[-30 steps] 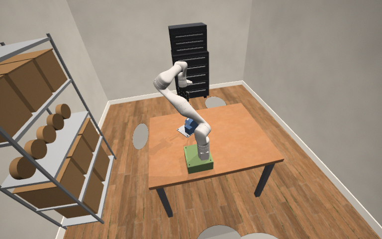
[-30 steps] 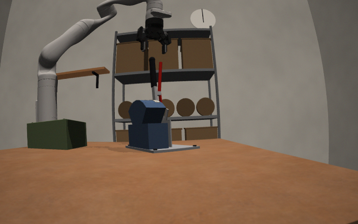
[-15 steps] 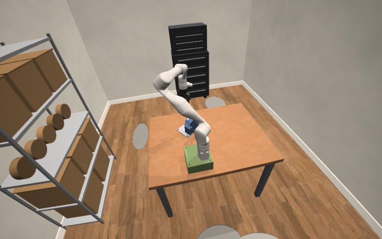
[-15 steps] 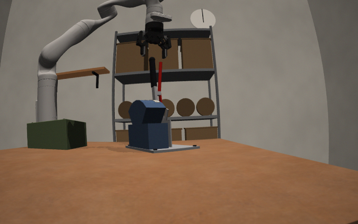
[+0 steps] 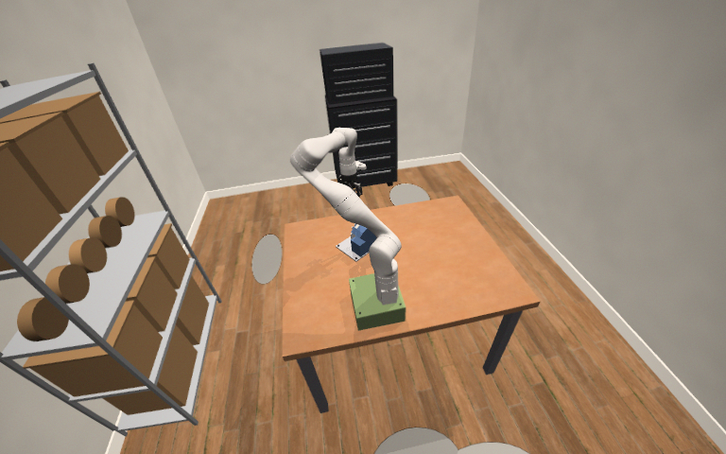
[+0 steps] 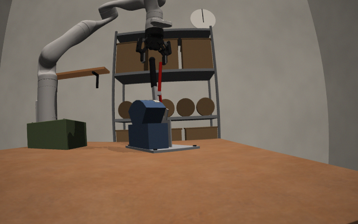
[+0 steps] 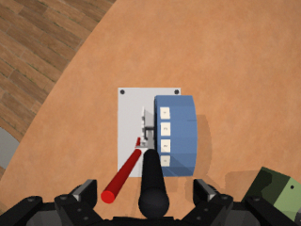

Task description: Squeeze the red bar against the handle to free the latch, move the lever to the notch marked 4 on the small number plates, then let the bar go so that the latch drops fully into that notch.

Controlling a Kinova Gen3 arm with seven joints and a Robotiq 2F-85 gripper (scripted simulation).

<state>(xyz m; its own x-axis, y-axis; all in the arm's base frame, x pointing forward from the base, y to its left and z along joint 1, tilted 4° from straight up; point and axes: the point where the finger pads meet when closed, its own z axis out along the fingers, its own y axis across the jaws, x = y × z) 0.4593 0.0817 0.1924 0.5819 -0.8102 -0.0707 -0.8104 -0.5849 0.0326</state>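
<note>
Now: the red bar 2 cm ahead of my hand and 12 cm below it.
</note>
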